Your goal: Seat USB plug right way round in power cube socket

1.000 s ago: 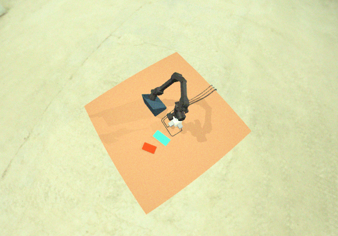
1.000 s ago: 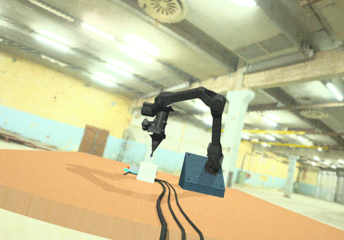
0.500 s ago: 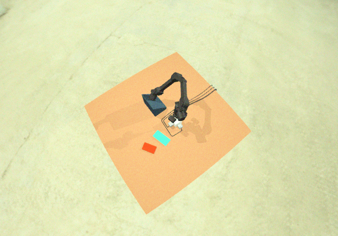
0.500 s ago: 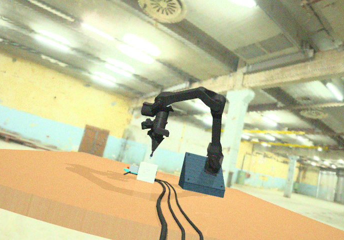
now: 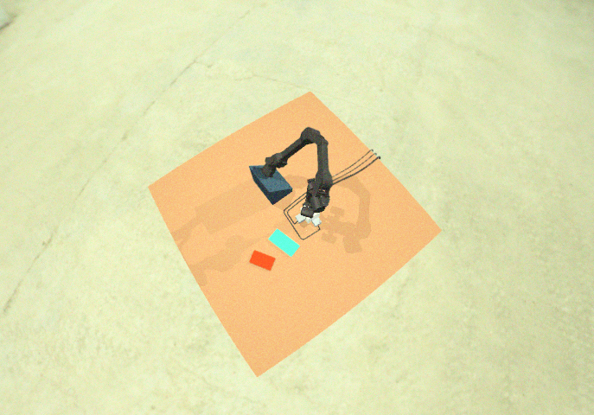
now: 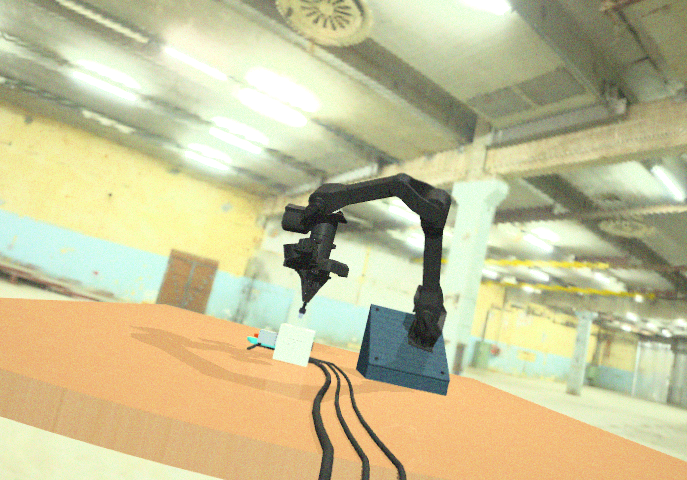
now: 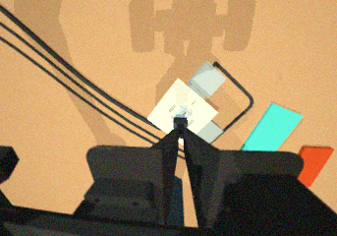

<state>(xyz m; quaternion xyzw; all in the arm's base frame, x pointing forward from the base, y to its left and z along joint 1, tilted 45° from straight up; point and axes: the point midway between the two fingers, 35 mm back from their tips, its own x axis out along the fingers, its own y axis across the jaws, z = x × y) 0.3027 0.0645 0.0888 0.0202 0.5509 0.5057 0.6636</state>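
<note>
The dark USB plug is 20 mm below my gripper tip. The rest, counted from my gripper tip: red card 90 mm ahead, 360 mm to the right, 130 mm below; then cyan card 70 mm ahead, 210 mm to the right, 130 mm below.
</note>
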